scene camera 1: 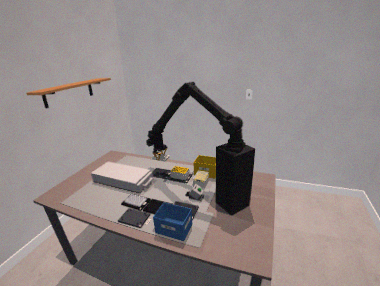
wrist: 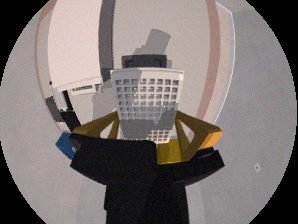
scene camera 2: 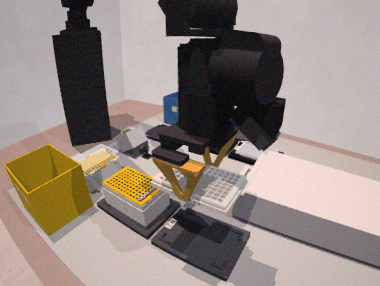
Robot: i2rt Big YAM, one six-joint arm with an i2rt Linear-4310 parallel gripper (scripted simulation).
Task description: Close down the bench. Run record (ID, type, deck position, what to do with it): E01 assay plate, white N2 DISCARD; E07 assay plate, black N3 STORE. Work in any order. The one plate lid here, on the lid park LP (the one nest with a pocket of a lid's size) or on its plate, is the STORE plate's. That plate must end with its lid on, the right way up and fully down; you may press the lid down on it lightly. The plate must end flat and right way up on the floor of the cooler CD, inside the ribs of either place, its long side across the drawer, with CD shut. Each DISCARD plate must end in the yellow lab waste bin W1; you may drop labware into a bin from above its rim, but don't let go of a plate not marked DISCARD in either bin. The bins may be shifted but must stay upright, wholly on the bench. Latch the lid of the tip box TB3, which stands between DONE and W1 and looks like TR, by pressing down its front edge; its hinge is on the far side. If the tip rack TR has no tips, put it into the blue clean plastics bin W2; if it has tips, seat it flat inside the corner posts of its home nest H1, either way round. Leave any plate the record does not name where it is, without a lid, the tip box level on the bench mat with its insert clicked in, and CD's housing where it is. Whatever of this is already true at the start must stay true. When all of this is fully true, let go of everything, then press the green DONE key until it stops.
Labels:
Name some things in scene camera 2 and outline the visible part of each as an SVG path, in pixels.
My gripper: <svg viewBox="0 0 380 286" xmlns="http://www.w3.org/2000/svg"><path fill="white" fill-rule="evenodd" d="M178 85L179 121L159 132L159 142L161 145L152 150L152 161L169 181L177 197L182 201L188 202L205 169L205 164L219 167L238 135L238 128L232 124L214 140L187 134L187 93L211 94L217 93L217 91L213 88L185 88ZM172 168L182 171L182 174L188 178L184 192ZM209 147L221 149L214 163L211 162ZM176 150L186 145L188 146L188 152L203 155L205 164L190 160L189 154Z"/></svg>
A yellow bin W1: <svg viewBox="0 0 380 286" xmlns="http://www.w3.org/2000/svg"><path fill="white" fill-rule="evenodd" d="M47 144L4 164L22 203L47 234L51 236L92 207L93 202L81 164L50 144Z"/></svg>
A cooler CD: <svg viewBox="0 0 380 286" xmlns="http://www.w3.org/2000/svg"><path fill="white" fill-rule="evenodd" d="M240 174L247 177L248 184L233 205L233 215L238 216L240 220L380 268L380 182L270 150L268 154L261 153L253 167L246 165Z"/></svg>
A tip rack TR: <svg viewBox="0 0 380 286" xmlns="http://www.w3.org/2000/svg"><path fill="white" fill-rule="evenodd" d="M127 166L102 182L105 200L112 207L146 227L170 205L170 197L168 193L151 186L152 177Z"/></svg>

